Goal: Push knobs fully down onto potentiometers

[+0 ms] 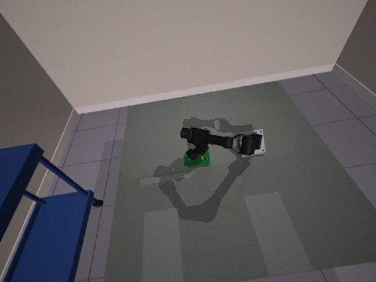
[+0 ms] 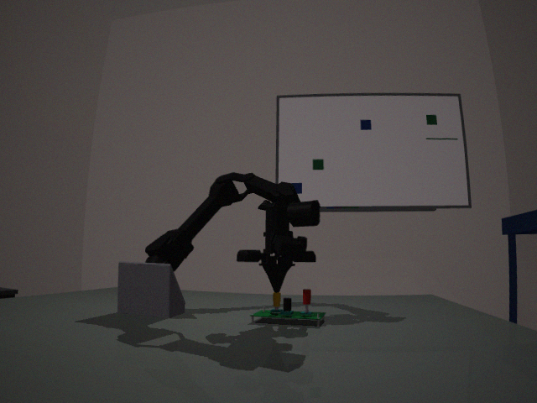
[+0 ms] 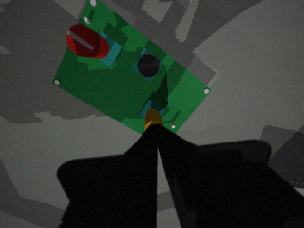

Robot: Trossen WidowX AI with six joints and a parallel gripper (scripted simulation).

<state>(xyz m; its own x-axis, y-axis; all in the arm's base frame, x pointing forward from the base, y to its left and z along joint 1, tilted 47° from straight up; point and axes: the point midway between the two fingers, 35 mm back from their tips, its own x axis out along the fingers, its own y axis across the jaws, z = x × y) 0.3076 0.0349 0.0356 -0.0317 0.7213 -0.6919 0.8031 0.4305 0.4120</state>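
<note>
Right now the yellow knob is 2 cm below my gripper tip. From my gripper tip the other things lie so: red knob 8 cm ahead, 3 cm to the right.
</note>
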